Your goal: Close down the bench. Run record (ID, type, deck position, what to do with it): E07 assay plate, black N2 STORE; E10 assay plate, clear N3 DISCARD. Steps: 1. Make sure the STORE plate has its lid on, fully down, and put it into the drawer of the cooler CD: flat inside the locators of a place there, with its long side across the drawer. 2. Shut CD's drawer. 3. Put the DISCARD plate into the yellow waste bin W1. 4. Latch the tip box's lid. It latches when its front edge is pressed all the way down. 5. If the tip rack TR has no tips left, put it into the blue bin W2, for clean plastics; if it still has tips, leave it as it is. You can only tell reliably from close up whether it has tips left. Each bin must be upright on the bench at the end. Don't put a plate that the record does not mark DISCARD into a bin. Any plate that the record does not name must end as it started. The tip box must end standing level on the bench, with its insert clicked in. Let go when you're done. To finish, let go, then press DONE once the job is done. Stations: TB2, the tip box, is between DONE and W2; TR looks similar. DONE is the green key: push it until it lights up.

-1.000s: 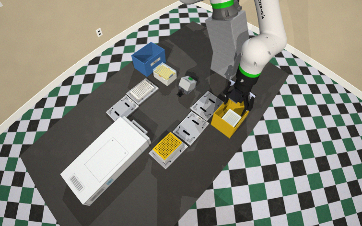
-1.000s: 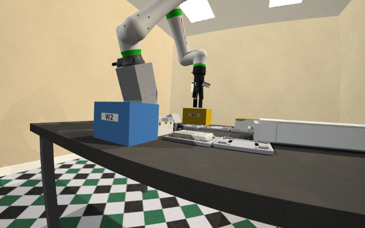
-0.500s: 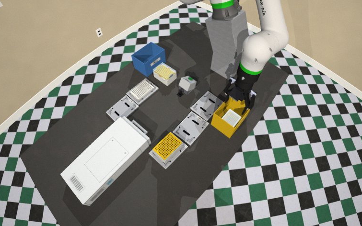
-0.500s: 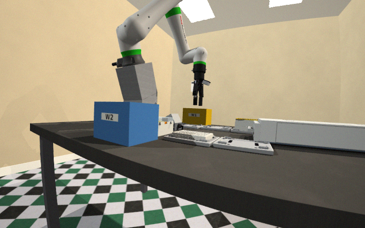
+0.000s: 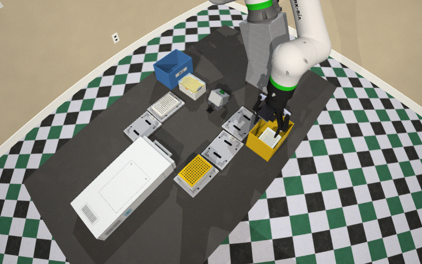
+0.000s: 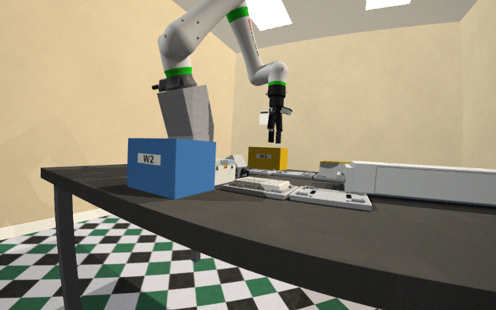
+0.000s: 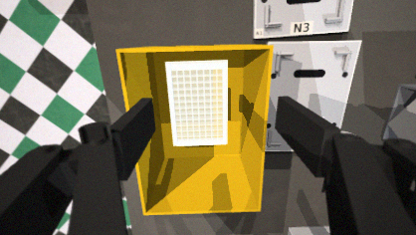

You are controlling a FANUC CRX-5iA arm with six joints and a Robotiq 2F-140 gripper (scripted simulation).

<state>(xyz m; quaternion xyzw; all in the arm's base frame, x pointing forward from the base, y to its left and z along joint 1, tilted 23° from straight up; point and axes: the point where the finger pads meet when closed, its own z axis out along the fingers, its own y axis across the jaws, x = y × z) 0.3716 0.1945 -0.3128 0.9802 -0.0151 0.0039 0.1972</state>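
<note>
My gripper is now 300 mm short of the yellow tip rack TR, 130 mm to the left of it and 120 mm above it. The rest, counted from my hand: yellow bin W1: 40 mm behind, 20 mm to the left, 130 mm below; then DONE key box: 70 mm behind, 310 mm to the right, 120 mm below; then nest N3: 140 mm ahead, 120 mm to the right, 160 mm below.
</note>
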